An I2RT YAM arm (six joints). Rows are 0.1 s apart.
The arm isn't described. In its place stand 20 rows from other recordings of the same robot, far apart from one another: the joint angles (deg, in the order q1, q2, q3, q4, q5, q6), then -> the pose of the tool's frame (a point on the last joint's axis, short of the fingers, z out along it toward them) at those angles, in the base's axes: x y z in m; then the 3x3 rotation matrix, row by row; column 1 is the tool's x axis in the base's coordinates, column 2 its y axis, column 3 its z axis.
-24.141, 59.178, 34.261, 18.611, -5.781, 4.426 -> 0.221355, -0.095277, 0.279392; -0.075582, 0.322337, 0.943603; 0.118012, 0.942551, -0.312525; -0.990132, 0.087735, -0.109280
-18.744, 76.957, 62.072, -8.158, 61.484, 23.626 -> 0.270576, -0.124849, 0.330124; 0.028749, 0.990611, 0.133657; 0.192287, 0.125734, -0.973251; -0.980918, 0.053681, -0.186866
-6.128, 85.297, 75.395, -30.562, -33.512, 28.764 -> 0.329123, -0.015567, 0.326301; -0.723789, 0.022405, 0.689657; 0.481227, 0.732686, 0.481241; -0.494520, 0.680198, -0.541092
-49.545, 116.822, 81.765, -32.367, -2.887, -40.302 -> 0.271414, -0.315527, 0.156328; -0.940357, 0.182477, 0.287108; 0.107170, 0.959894, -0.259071; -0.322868, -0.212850, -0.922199
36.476, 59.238, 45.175, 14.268, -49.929, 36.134 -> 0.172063, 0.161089, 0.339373; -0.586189, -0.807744, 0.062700; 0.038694, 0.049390, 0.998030; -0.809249, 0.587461, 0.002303
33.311, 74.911, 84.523, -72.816, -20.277, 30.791 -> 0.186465, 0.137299, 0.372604; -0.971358, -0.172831, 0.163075; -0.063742, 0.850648, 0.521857; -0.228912, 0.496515, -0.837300
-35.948, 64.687, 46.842, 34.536, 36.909, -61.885 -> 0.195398, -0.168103, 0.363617; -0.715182, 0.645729, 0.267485; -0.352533, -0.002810, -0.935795; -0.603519, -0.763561, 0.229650
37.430, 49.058, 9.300, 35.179, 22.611, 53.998 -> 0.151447, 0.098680, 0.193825; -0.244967, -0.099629, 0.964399; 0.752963, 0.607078, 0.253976; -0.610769, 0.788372, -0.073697
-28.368, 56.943, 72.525, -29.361, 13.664, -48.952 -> 0.173165, -0.103062, 0.432509; -0.638059, 0.277703, 0.718165; -0.488289, 0.575237, -0.656259; -0.595360, -0.769404, -0.231437
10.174, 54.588, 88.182, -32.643, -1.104, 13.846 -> 0.145042, 0.026726, 0.516020; -0.030940, -0.193794, 0.980554; 0.237539, 0.951492, 0.195545; -0.970885, 0.238970, 0.016594
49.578, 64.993, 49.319, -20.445, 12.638, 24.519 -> 0.166953, 0.184005, 0.280236; -0.608468, -0.412975, 0.677656; -0.089881, 0.884293, 0.458199; -0.788472, 0.217891, -0.575183
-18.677, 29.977, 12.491, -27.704, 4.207, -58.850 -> 0.113030, -0.040965, 0.151335; -0.662896, -0.384644, 0.642353; -0.676874, 0.674587, -0.294575; -0.320016, -0.630065, -0.707536
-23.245, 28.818, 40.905, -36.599, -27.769, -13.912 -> 0.109170, -0.028840, 0.306959; -0.360335, -0.130767, 0.923612; -0.076761, 0.990924, 0.110350; -0.929659, -0.031135, -0.367103
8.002, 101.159, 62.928, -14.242, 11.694, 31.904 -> 0.364417, 0.043942, 0.181694; -0.674136, 0.403118, 0.618899; 0.427849, 0.896157, -0.117675; -0.602068, 0.185467, -0.776606
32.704, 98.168, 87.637, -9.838, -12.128, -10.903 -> 0.342097, 0.228545, 0.351163; -0.156337, -0.736847, 0.657735; -0.320146, 0.667775, 0.672000; -0.934380, -0.105512, -0.340296
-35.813, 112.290, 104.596, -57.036, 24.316, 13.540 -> 0.329093, -0.255540, 0.288177; -0.554733, 0.828685, 0.074521; 0.663376, 0.494571, -0.561545; -0.502200, -0.262072, -0.824084
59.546, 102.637, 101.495, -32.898, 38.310, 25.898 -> 0.226004, 0.340844, 0.369152; -0.436943, -0.250347, 0.863948; -0.066966, 0.966876, 0.246305; -0.896993, 0.049766, -0.439235
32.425, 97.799, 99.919, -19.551, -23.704, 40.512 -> 0.330079, 0.226632, 0.412150; -0.721480, -0.455145, 0.521833; 0.246357, 0.535584, 0.807749; -0.647128, 0.711332, -0.274285
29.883, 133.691, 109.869, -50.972, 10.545, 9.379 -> 0.418831, 0.233160, 0.155145; -0.898544, -0.305855, 0.314757; -0.331551, 0.942954, -0.030202; -0.287564, -0.131496, -0.948692
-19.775, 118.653, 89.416, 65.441, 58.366, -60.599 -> 0.426815, -0.185662, 0.332601; -0.444970, 0.888739, 0.110207; -0.325595, -0.045909, -0.944394; -0.834260, -0.456109, 0.309797
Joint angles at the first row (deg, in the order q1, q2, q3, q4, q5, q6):
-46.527 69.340 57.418 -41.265 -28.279 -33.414
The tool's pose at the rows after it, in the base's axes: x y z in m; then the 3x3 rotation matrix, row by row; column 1 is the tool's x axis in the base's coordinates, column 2 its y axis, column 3 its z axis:
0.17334, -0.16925, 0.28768; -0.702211, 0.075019, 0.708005; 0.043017, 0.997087, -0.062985; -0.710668, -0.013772, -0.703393
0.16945, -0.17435, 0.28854; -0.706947, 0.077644, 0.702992; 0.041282, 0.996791, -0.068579; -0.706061, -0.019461, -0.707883
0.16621, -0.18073, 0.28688; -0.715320, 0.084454, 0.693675; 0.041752, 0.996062, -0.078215; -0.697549, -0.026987, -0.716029
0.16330, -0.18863, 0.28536; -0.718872, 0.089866, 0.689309; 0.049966, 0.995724, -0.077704; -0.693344, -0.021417, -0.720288
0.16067, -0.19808, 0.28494; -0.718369, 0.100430, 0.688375; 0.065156, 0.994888, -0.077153; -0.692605, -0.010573, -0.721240
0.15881, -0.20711, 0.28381; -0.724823, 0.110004, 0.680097; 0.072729, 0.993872, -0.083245; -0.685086, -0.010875, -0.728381
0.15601, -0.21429, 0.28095; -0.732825, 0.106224, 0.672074; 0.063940, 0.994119, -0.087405; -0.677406, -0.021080, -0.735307
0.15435, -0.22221, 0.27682; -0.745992, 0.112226, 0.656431; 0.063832, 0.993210, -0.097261; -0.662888, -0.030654, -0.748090
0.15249, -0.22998, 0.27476; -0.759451, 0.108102, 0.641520; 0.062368, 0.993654, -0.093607; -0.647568, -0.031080, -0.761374
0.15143, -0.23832, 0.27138; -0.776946, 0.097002, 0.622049; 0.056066, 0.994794, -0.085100; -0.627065, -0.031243, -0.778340
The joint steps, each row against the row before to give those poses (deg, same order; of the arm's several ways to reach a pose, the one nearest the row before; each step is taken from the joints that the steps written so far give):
-1.900 0.137 0.935 -1.298 -0.922 -1.274
-1.539 0.506 0.696 -1.015 -0.412 -1.615
-1.540 0.861 0.406 -0.486 -0.006 -1.585
-1.750 1.315 0.758 -0.607 -0.770 -1.394
-1.864 1.639 1.212 -0.600 -0.983 -1.002
-1.482 1.681 1.171 -0.489 -0.092 -1.208
-1.374 1.263 0.504 -0.250 -0.100 -2.090
-1.112 1.563 0.520 0.045 0.685 -1.452
-1.141 1.780 1.301 -1.167 0.191 -1.899
-0.984 2.153 1.443 -1.321 0.410 -2.286

